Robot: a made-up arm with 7 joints.
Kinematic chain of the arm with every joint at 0, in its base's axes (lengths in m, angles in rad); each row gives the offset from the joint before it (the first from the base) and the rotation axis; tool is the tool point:
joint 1: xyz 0 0 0.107 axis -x
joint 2: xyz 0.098 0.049 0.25 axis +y
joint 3: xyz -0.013 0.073 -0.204 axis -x
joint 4: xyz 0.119 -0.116 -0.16 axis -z
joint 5: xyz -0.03 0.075 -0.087 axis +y
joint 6: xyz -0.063 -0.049 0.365 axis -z
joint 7: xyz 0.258 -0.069 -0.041 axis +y
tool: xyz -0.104 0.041 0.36
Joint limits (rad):
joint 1: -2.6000..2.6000
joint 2: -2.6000..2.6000
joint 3: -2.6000..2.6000
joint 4: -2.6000..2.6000
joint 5: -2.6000..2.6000
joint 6: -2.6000..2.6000
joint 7: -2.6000..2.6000
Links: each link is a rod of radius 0.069 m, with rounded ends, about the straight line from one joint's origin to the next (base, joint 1, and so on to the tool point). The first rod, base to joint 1, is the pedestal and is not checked.
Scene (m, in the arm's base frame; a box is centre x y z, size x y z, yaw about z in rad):
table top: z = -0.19
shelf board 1: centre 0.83 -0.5 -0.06 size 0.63 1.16 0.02 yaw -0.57
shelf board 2: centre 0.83 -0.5 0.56 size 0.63 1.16 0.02 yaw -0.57
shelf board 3: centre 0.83 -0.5 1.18 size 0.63 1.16 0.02 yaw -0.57
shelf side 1: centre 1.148 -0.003 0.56 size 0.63 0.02 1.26 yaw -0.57
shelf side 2: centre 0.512 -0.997 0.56 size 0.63 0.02 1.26 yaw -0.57
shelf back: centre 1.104 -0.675 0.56 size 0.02 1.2 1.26 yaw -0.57
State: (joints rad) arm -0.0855 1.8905 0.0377 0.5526 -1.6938 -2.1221 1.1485
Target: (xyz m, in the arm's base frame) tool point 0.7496 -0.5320 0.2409
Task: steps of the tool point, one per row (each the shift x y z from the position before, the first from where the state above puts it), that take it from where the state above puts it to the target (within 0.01 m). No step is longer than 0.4 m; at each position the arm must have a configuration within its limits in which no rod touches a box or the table.
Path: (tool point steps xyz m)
1: -0.2104 -0.1374 -0.2749
2: -0.0782 -0.2364 -0.2689
3: 0.0631 -0.2850 -0.2013
4: 0.1813 -0.2687 -0.0992
5: 0.2539 -0.1944 0.0015
6: 0.2740 -0.0875 0.0716
7: 0.2490 0.0205 0.0981
8: 0.1958 0.1041 0.0854
9: 0.1321 0.1514 0.0478
10: 0.1227 -0.0636 -0.0517
11: 0.1175 -0.0281 -0.0372
12: 0.0944 -0.0189 0.0012
13: 0.0523 -0.0434 0.0383
14: -0.0067 -0.0897 0.0494

